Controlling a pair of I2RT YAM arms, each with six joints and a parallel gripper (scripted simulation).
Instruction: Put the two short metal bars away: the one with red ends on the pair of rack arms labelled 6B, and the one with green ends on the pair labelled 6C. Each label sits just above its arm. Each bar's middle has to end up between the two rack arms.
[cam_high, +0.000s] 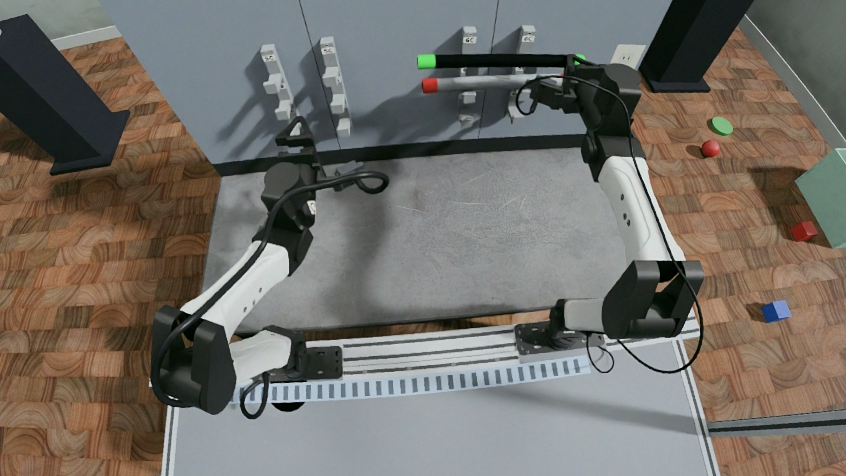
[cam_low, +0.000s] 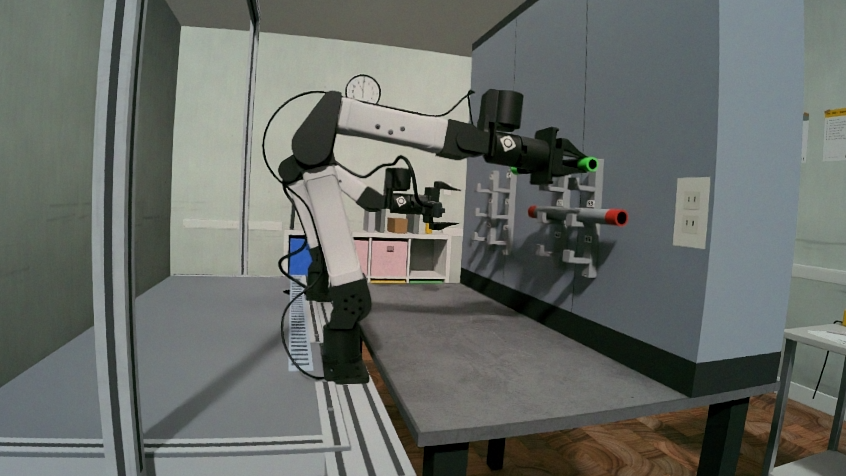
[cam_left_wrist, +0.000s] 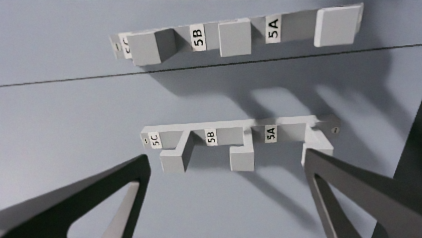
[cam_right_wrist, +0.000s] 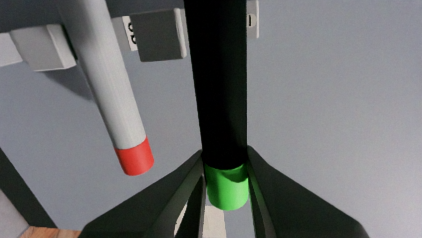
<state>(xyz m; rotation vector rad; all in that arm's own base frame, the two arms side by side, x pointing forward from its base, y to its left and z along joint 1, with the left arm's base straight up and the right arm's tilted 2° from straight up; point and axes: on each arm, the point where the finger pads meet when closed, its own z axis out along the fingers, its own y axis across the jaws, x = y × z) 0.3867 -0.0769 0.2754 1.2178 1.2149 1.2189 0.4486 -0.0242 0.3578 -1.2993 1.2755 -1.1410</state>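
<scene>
Now: right hand 13 cm to the right of the green-ended bar and 1 cm short of it. From my right hand the other things lie so: red-ended bar: 11 cm to the left, 10 cm below, 6 cm ahead; then outlet plate: 19 cm to the right, 9 cm ahead, 8 cm below; then rack strip: 19 cm to the left, 10 cm below, 6 cm ahead.
</scene>
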